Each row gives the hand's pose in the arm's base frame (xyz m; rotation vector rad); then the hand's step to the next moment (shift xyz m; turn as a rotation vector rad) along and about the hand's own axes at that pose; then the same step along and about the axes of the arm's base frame.
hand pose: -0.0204 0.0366 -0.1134 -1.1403 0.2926 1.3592
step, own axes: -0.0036 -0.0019 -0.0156 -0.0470 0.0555 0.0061
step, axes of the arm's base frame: 0.0074 -0.0138 -0.0038 -0.0631 -0.0347 0.0120
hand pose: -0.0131 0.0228 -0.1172 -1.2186 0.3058 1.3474
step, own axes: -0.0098 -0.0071 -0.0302 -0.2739 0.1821 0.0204
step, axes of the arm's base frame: 0.0169 -0.0278 -0.0014 -0.2414 -0.1812 0.1322
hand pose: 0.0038 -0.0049 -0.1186 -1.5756 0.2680 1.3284
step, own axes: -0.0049 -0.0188 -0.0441 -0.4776 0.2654 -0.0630
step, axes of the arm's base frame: 0.0382 -0.0280 0.0089 -0.3244 -0.3693 0.2468
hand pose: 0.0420 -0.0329 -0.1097 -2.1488 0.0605 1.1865
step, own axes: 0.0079 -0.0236 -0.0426 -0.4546 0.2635 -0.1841
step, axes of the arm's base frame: 0.0440 -0.0042 0.0219 -0.2214 -0.4314 0.2737
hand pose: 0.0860 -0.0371 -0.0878 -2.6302 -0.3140 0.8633
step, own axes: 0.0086 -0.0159 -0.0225 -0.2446 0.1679 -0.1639
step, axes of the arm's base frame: 0.0189 0.0113 0.0187 -0.0773 -0.2729 0.1856
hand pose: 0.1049 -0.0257 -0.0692 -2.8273 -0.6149 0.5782
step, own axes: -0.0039 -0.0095 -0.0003 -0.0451 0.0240 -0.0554
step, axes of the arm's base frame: -0.0066 0.0068 0.0041 -0.0064 -0.0466 0.0589
